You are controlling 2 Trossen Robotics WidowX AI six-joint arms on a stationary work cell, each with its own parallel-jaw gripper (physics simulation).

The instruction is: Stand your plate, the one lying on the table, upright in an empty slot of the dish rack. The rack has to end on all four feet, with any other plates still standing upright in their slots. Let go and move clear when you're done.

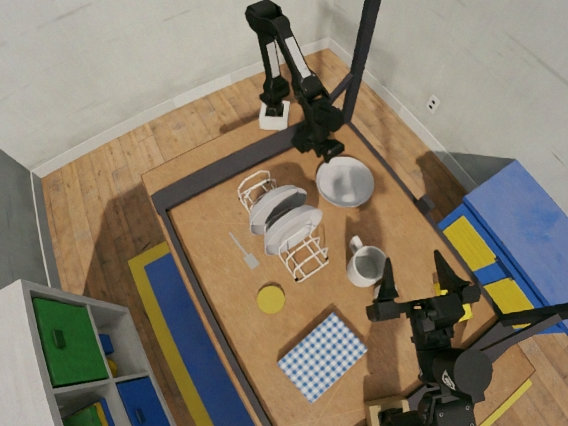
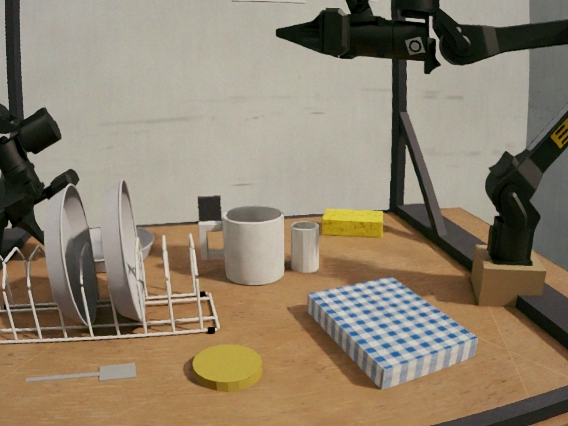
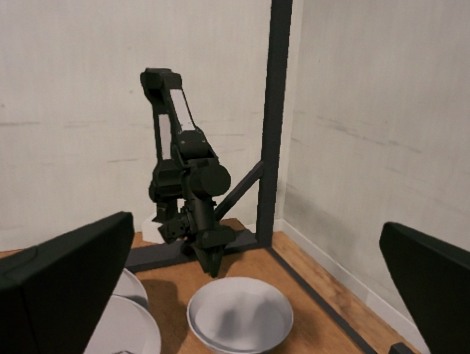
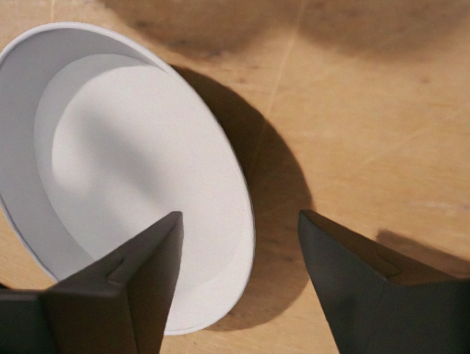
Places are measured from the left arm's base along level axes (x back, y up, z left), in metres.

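Where they show: left gripper, fingertip midpoint: (image 1: 412, 253) (image 2: 283, 35) (image 3: 258, 229); right gripper, fingertip midpoint: (image 1: 323, 160) (image 3: 210, 275) (image 4: 241, 221); left arm's base, link origin: (image 1: 391, 423) (image 2: 509, 257); right arm's base, link origin: (image 1: 274, 110) (image 3: 167, 218).
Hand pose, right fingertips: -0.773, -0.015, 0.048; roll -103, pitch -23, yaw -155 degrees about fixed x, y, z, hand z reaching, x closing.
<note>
Each offset is from my right fingertips to the top centre of the thing, as dx, dy, dz. "spot": to the spot under its first point.
The loose grey-white plate @(+0.075, -0.015, -0.060) (image 1: 345, 181) (image 3: 240, 315) (image 4: 140, 150) lies flat on the table, hollow side up, beside the rack. The white wire dish rack @(spot: +0.325, -0.041, +0.160) (image 2: 175, 333) stands on the table and holds two upright plates, one @(+0.181, +0.149, +0.172) (image 1: 277, 205) (image 2: 65, 250) next to the other @(+0.246, +0.149, +0.138) (image 1: 295, 227) (image 2: 120, 250). Empty slots show at both ends. My right gripper (image 4: 241, 221) is partly open and empty, pointing down above the loose plate's rim; one finger overlaps the plate's inside, the other lies outside the rim. My left gripper (image 1: 412, 256) (image 2: 277, 33) (image 3: 258, 229) is wide open, empty and high above the table.
A white mug @(+0.349, +0.057, -0.052) (image 1: 367, 265) (image 2: 254, 245) and a small cup @(+0.440, +0.028, -0.102) (image 2: 305, 247) stand near the rack, with a yellow sponge @(+0.499, -0.012, -0.312) (image 2: 352, 223) beyond. A spatula @(+0.255, -0.043, +0.287) (image 1: 251, 260) (image 2: 117, 372), a yellow disc @(+0.416, -0.032, +0.216) (image 1: 271, 299) (image 2: 227, 365) and a blue-checked block @(+0.587, -0.017, +0.096) (image 1: 322, 357) (image 2: 390, 330) lie on the table.
</note>
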